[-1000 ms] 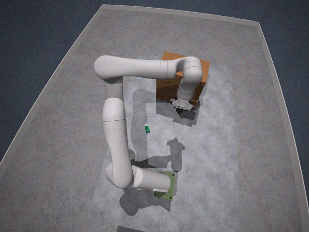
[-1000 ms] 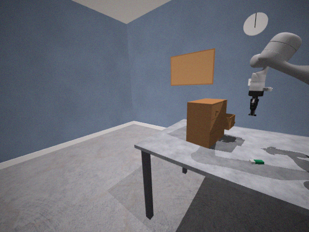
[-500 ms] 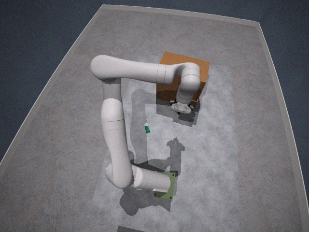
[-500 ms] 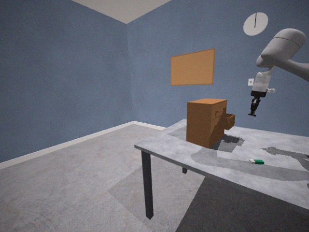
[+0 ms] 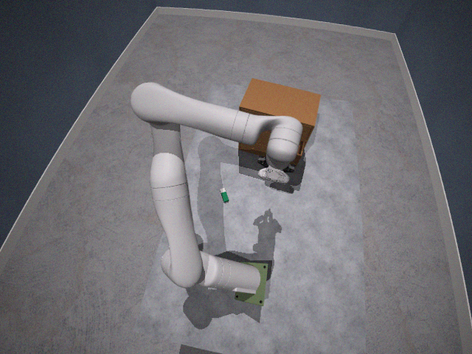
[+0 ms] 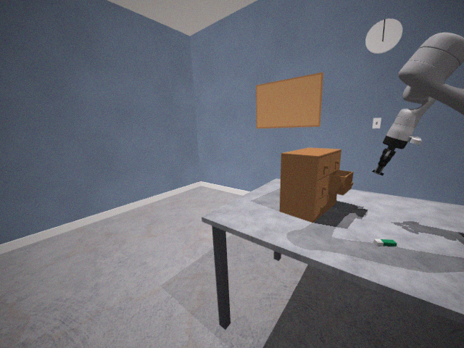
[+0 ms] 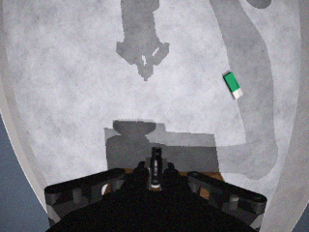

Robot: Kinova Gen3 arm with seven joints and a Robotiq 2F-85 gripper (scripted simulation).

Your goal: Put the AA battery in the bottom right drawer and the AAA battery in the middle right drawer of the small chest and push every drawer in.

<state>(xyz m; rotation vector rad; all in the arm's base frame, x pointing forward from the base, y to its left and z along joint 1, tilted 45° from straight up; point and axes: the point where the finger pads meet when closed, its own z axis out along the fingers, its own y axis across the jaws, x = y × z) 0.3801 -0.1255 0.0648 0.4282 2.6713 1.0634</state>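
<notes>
Right now my hand is 1 cm above the dark battery. From my hand the other things lie so: white block (3 cm behind, 20 cm to the left, 23 cm below).
</notes>
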